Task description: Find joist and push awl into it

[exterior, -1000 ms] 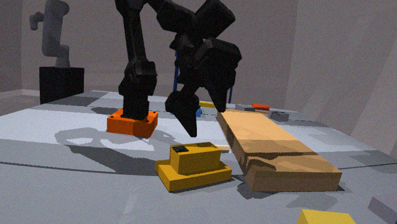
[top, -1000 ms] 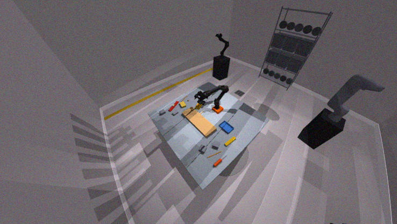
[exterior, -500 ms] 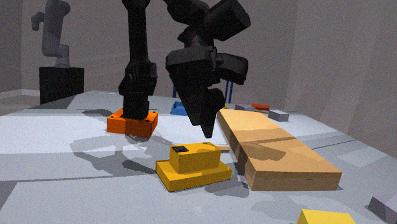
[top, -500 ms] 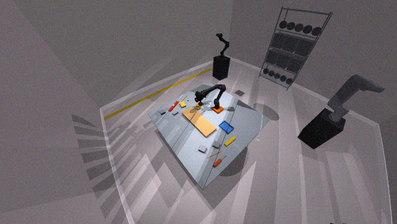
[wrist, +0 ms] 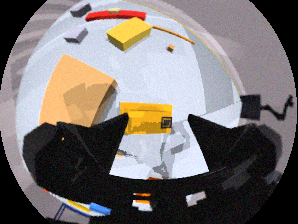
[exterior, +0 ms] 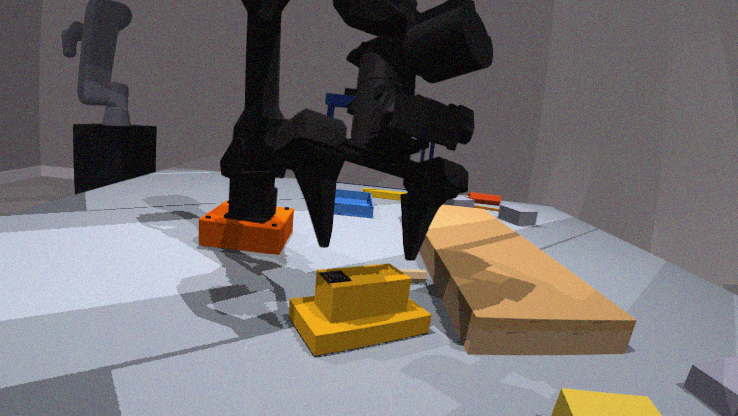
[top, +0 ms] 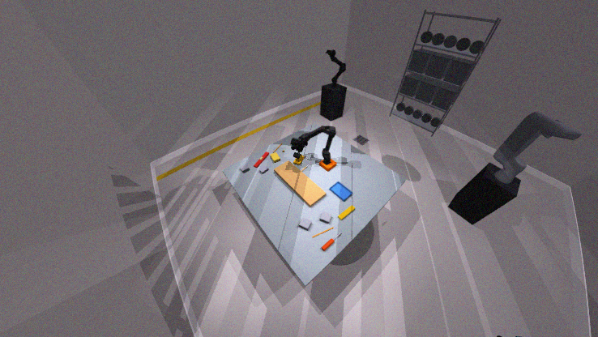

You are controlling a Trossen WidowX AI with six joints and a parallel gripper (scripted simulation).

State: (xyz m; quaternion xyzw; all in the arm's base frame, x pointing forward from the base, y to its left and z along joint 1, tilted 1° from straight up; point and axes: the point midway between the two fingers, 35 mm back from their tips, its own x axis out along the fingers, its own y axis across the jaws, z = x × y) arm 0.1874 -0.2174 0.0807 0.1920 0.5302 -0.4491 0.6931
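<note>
Now: gripper tip 4 cm above the yellow stud finder, 2 cm past it and 1 cm to the right of it. Also, from my gripper tip: awl: 14 cm to the left, 8 cm below; then green square light: 3 cm behind, 2 cm below; then yellow block: 18 cm ahead, 16 cm to the right, 7 cm below.
</note>
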